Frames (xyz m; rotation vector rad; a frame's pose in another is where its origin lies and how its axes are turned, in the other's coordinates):
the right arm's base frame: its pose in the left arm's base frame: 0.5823 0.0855 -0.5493 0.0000 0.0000 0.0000
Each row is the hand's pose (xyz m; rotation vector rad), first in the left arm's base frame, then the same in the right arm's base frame.
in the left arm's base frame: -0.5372 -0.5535 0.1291 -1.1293 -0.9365 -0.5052
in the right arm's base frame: -1.1195 -0.6390 0.6784 -1.1293 -0.9365 -0.5052
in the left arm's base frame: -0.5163 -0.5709 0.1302 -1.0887 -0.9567 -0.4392
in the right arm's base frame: -1.0986 -0.6564 0.6795 -1.0887 -0.9567 -0.4392
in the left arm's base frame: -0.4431 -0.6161 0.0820 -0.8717 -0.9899 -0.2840
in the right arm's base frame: -1.0254 -0.7016 0.6313 -0.8717 -0.9899 -0.2840
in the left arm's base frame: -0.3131 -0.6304 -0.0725 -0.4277 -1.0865 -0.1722
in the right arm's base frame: -0.8954 -0.7159 0.4768 -0.4277 -1.0865 -0.1722
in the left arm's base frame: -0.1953 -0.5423 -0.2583 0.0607 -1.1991 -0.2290
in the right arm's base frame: -0.7776 -0.6278 0.2910 0.0607 -1.1991 -0.2290
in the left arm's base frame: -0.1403 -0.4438 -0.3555 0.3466 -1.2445 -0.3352
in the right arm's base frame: -0.7226 -0.5293 0.1938 0.3466 -1.2445 -0.3352
